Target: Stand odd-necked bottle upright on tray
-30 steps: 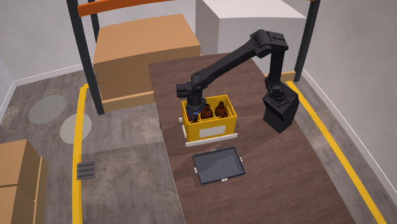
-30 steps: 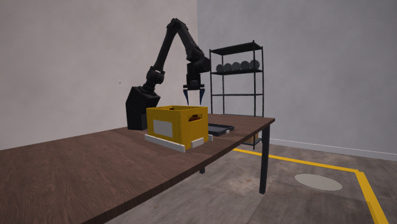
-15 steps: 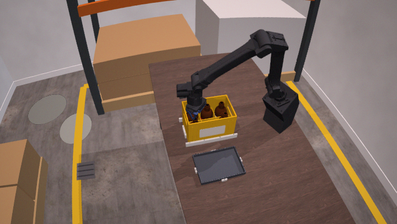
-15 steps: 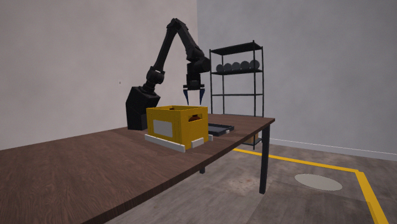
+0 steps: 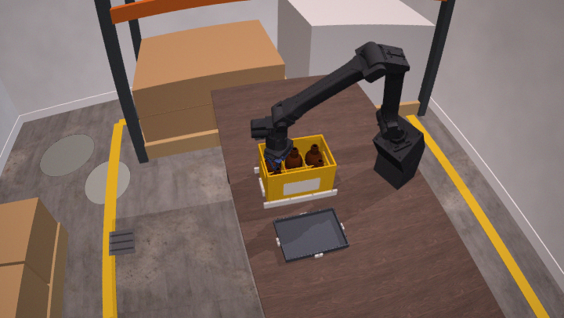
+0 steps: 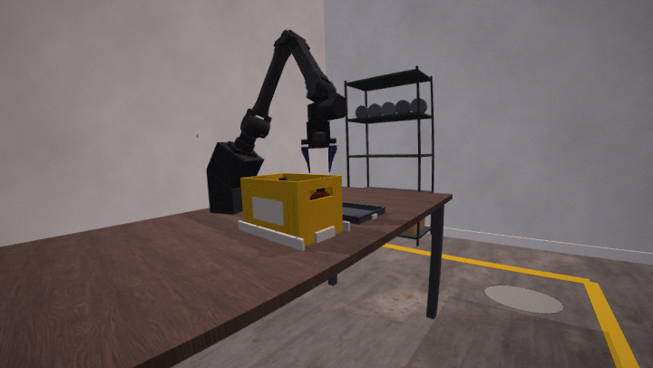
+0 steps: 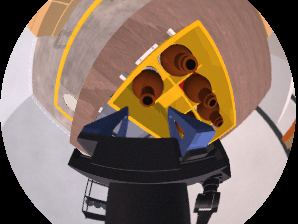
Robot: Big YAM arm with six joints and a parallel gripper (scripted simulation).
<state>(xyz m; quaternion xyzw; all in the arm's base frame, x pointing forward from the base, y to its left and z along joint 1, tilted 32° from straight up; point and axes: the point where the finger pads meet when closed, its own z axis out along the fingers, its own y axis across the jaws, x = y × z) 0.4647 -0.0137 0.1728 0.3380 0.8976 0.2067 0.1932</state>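
Now: hand 110 mm above the glass bottle. Also, from my hand: dark tray: 210 mm to the left, 180 mm below, 110 mm behind; yellow crate: 110 mm below, 80 mm behind, 60 mm to the right.
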